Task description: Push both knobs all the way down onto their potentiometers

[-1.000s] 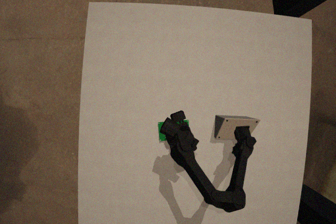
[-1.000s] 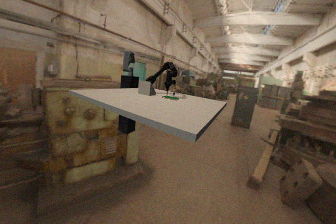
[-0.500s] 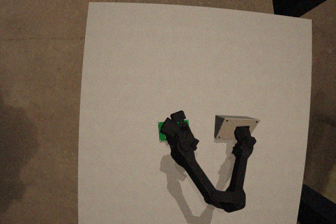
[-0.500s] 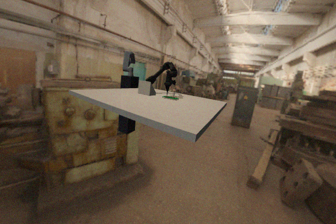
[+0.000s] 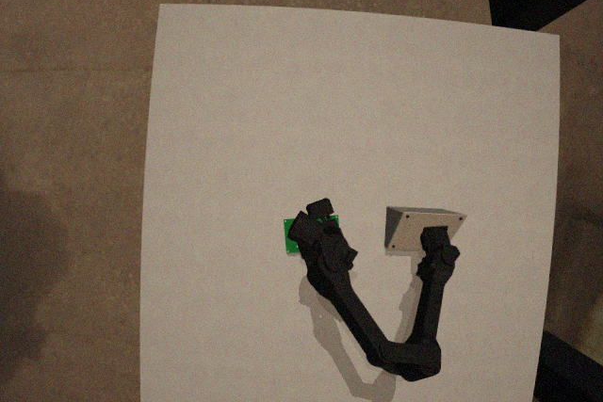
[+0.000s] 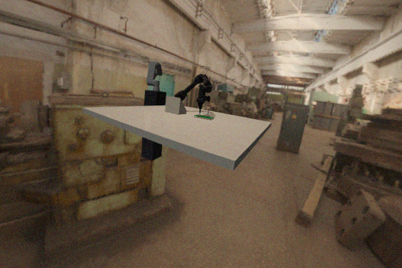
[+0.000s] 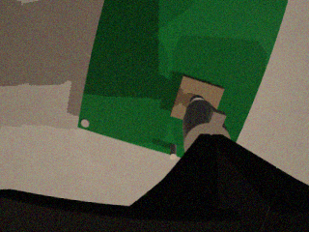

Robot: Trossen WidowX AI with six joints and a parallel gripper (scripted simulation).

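Right now the knob is 10 mm below my gripper tip.
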